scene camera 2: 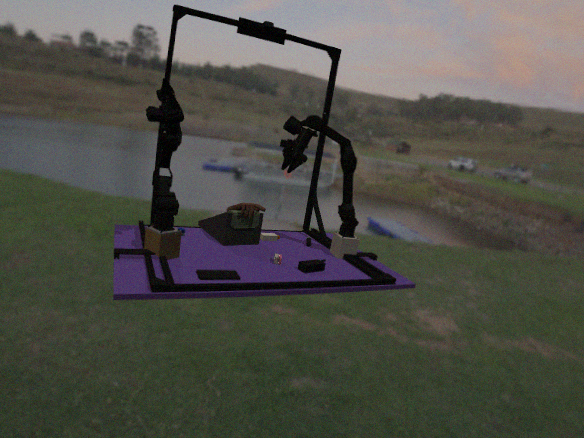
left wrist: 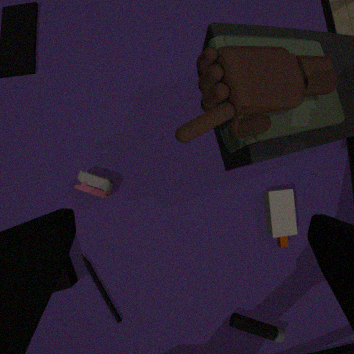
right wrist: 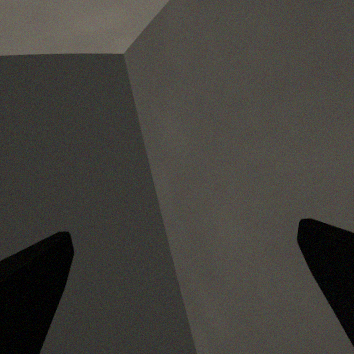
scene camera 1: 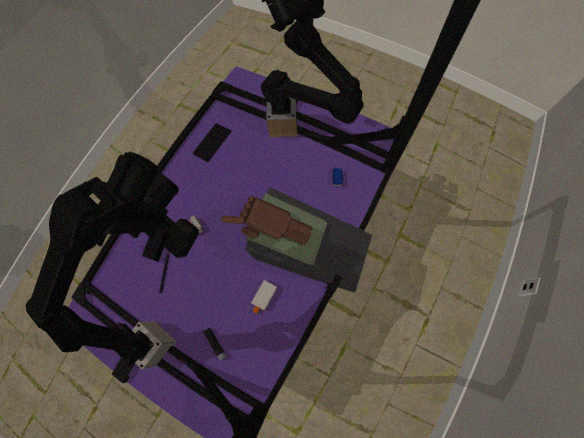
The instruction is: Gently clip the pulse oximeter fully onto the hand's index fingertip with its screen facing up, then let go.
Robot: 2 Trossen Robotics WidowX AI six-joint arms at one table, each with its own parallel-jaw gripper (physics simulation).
Labels:
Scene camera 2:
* right gripper
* dark grey block
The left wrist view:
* left gripper
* index finger
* dark grey block
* pad
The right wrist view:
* right gripper
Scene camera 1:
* left gripper
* dark grey block
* pad

